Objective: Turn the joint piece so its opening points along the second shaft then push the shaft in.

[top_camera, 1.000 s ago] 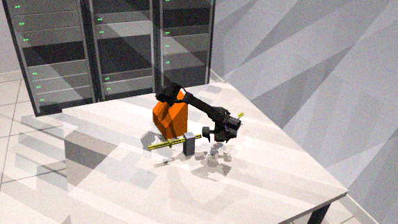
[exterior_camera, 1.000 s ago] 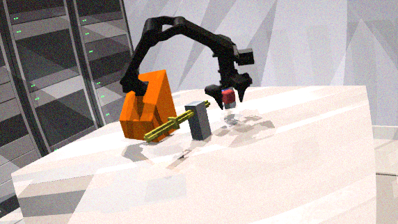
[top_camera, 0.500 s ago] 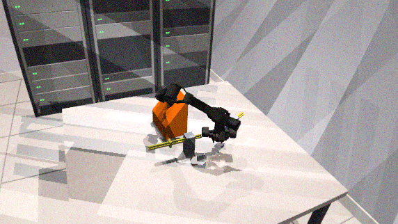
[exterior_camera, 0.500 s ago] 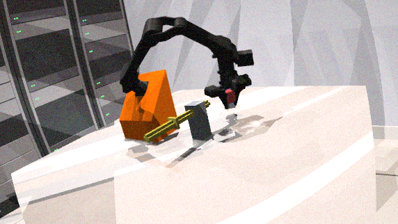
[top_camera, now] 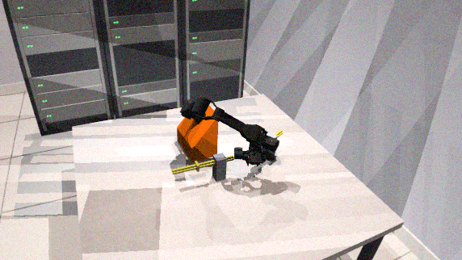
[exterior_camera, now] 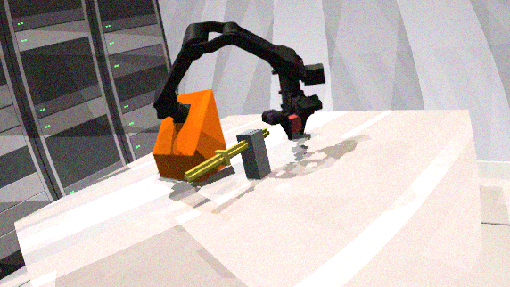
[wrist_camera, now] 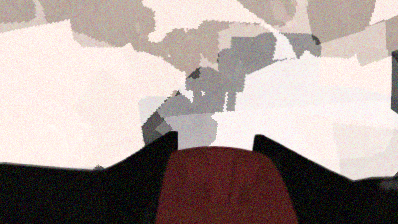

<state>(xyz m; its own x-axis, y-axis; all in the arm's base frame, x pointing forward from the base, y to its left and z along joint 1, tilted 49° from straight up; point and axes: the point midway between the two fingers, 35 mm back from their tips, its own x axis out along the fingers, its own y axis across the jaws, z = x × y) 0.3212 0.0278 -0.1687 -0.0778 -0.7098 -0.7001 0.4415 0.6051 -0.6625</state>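
Now: the red joint piece 10 mm behind my gripper tip and 40 mm above it.
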